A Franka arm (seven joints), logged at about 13 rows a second.
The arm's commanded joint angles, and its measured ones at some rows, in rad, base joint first. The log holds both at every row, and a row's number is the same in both.
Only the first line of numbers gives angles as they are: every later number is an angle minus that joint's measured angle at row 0.
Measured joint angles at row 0: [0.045, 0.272, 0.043, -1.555, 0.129, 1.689, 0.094]
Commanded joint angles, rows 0 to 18: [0.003, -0.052, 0.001, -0.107, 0.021, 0.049, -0.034]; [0.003, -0.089, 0.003, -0.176, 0.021, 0.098, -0.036]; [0.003, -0.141, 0.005, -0.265, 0.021, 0.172, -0.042]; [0.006, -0.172, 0.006, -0.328, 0.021, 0.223, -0.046]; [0.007, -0.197, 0.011, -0.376, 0.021, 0.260, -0.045]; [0.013, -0.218, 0.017, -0.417, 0.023, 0.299, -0.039]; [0.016, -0.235, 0.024, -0.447, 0.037, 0.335, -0.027]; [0.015, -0.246, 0.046, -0.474, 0.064, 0.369, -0.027]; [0.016, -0.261, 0.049, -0.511, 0.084, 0.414, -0.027]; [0.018, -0.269, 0.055, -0.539, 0.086, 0.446, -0.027]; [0.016, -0.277, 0.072, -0.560, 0.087, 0.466, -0.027]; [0.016, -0.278, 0.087, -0.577, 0.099, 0.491, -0.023]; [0.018, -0.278, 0.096, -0.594, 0.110, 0.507, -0.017]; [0.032, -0.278, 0.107, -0.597, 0.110, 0.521, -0.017]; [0.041, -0.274, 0.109, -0.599, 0.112, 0.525, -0.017]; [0.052, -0.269, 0.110, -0.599, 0.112, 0.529, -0.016]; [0.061, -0.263, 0.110, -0.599, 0.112, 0.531, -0.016]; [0.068, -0.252, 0.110, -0.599, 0.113, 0.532, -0.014]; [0.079, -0.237, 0.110, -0.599, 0.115, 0.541, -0.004]
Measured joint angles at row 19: [0.064, -0.243, 0.109, -0.581, 0.093, 0.513, -0.017]
